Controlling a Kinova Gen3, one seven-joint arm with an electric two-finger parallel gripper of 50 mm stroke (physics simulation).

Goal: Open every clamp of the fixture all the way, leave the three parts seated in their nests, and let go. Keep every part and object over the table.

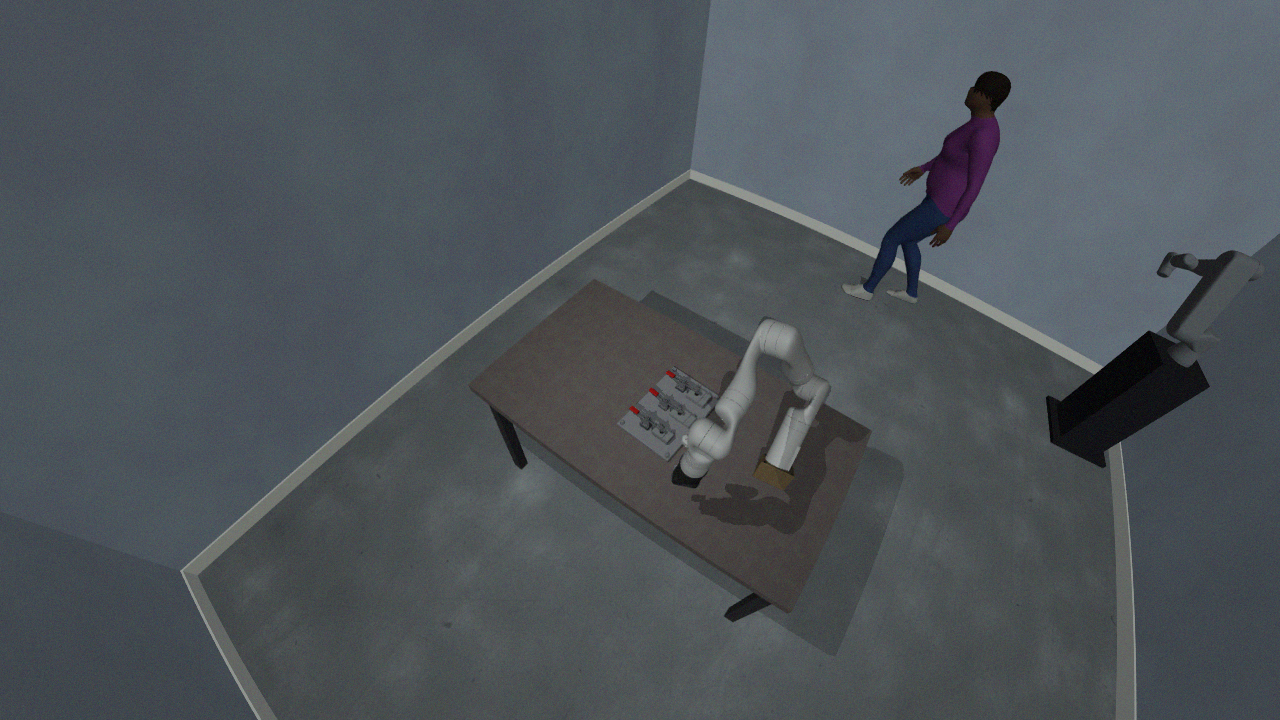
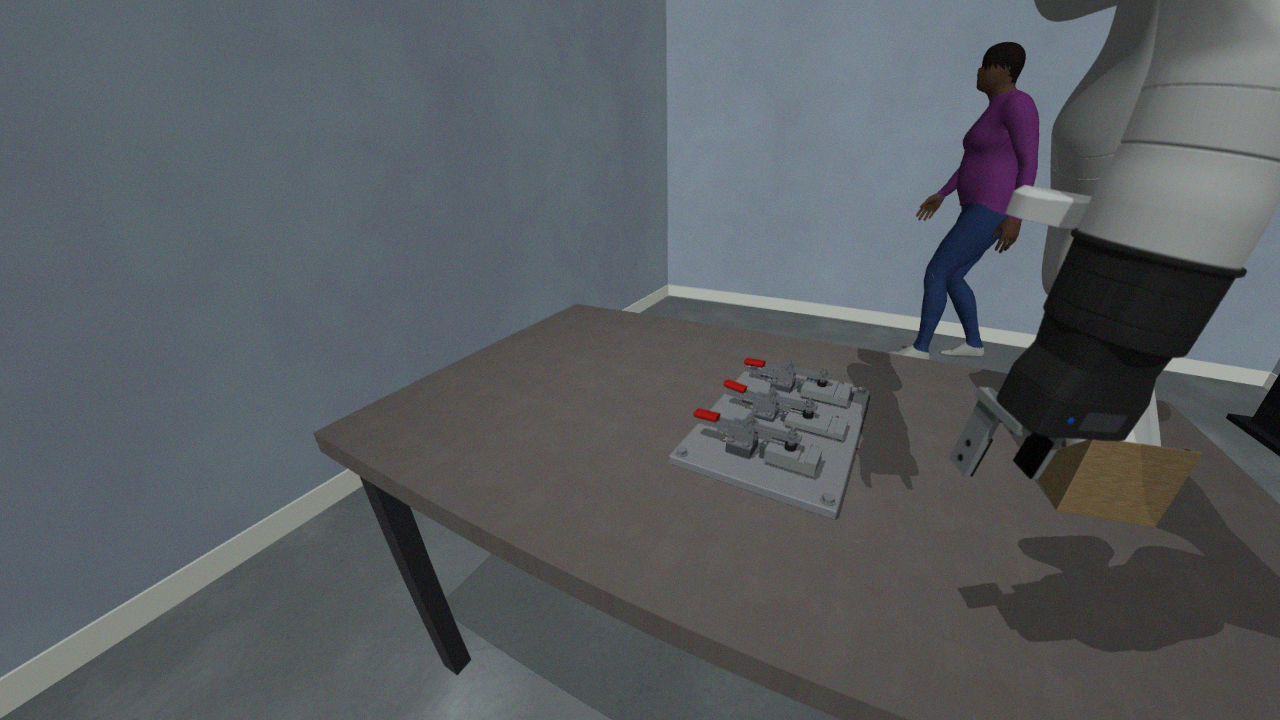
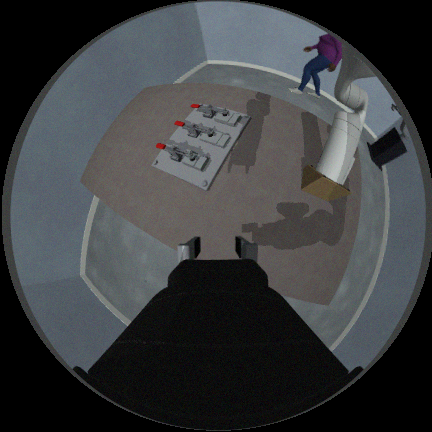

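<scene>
The grey fixture plate lies on the table. It carries a near clamp, a middle clamp and a far clamp. Their red handles lie low, pointing away from the parts, and each clamp arm reaches over its part with its black-tipped spindle on or close above it. The near part, middle part and far part sit flat on the plate. My gripper is open and empty, above the table beside the fixture's part side.
The brown table bears the arm's wooden base block. A person stands beyond the table. A black pedestal with another arm stands on the floor.
</scene>
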